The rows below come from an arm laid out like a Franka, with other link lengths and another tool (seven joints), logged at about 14 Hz.
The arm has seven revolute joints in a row. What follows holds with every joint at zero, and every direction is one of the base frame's. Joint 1 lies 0.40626 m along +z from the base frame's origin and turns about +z. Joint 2 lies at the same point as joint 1 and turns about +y. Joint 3 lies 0.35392 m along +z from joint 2 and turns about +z. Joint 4 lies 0.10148 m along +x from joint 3 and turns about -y. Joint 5 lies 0.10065 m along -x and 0.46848 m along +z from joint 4 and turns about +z. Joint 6 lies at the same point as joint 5 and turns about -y. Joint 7 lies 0.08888 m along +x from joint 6 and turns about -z. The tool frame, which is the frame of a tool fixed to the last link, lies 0.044 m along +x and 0.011 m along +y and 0.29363 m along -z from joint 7; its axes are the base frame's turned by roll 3.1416, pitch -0.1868 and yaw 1.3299 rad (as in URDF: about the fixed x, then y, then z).
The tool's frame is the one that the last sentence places.
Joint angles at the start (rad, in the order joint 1, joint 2, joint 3, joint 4, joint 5, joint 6, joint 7): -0.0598 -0.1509 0.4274 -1.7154 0.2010 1.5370 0.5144
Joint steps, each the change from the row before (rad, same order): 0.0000 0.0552 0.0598 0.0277 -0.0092 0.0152 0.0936; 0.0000 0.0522 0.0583 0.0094 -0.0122 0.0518 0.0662; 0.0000 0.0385 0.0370 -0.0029 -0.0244 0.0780 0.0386; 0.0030 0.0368 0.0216 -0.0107 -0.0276 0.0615 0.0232; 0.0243 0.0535 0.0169 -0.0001 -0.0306 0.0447 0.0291; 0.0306 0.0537 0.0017 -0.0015 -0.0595 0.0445 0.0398
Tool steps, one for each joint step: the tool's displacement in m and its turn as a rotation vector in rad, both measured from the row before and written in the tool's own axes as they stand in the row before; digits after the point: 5 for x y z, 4 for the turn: 0.02545 -0.00893 0.02476 0.0098 -0.0093 0.0389; 0.02795 -0.00610 0.02876 -0.0002 0.0086 0.0133; 0.02284 0.00610 0.02095 -0.0268 0.0261 0.0006; 0.01141 0.00750 0.02379 -0.0153 0.0099 -0.0016; 0.01376 -0.00377 0.03204 0.0057 -0.0031 -0.0096; 0.00609 0.00608 0.03123 -0.0198 -0.0179 -0.0034
